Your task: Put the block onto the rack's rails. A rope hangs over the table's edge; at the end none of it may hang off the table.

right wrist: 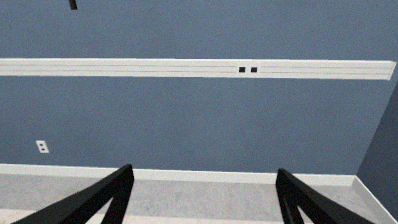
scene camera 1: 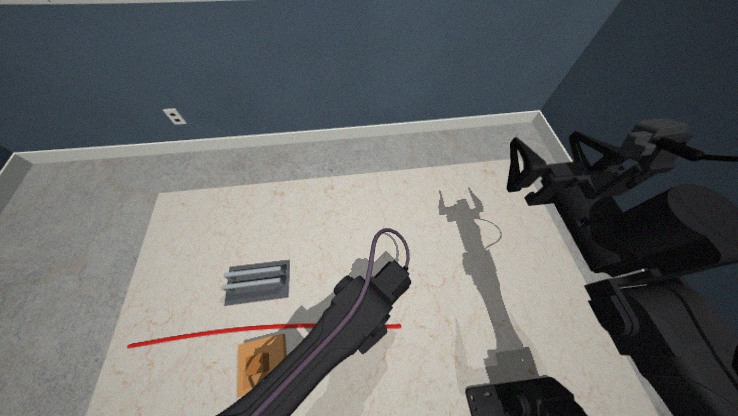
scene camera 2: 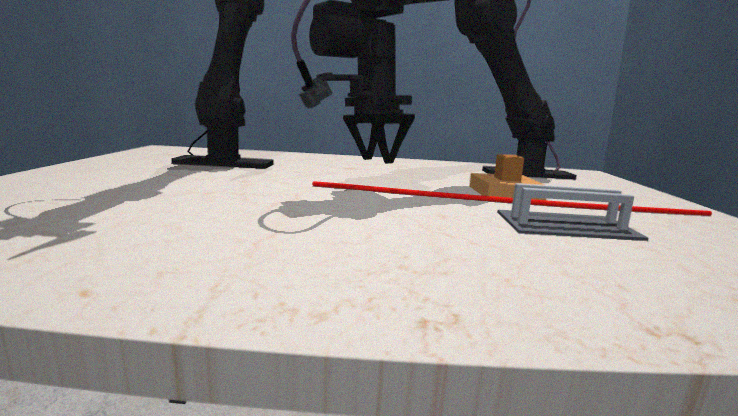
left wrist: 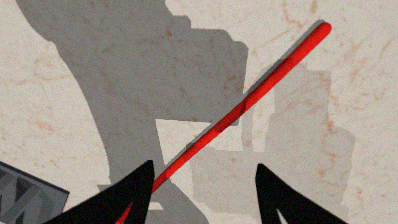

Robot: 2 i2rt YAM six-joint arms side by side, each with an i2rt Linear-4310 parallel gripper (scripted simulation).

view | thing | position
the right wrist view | my right gripper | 203,173
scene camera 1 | my right gripper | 542,137
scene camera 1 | grey rack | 269,289
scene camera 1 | orange block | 248,353
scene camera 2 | my left gripper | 377,161
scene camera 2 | grey rack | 540,223
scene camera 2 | orange block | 508,170
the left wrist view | my left gripper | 204,169
